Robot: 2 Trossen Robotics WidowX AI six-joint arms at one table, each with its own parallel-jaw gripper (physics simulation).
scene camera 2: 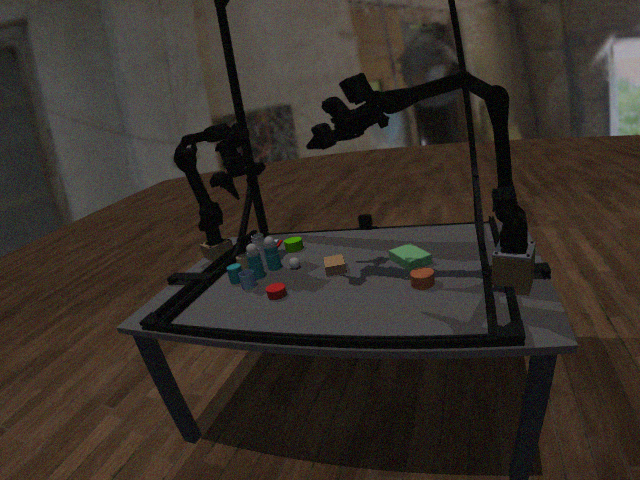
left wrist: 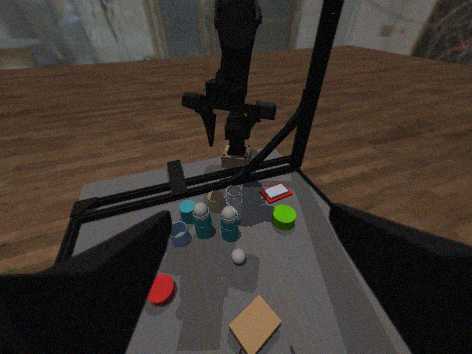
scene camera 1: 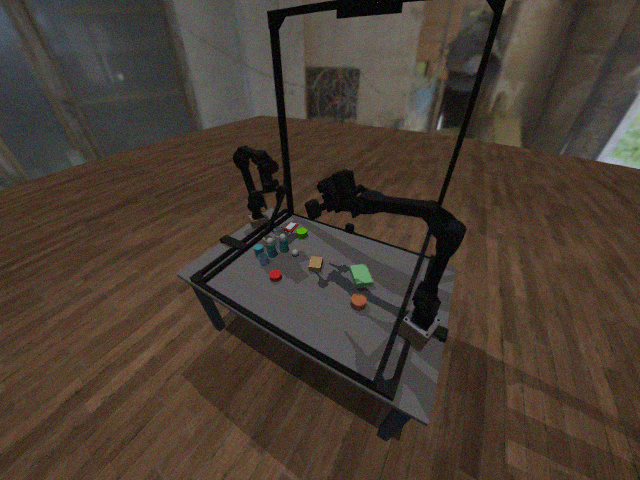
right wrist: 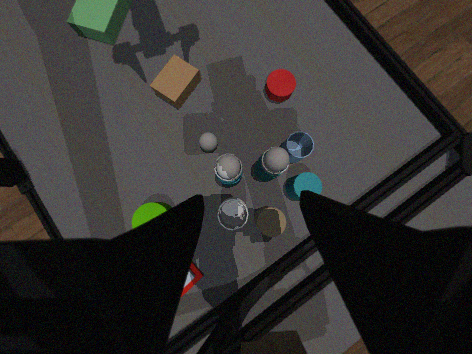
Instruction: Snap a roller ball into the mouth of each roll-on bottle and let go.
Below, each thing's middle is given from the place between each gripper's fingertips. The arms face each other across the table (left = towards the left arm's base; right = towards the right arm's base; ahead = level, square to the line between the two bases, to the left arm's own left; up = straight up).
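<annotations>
My left gripper: 38 cm above the red disc [right wrist: 281,83], 16 cm short of it, 11 cm to the left of it. From my right hand, the disc: 23 cm below, 15 cm ahead, 18 cm to the left.
</annotations>
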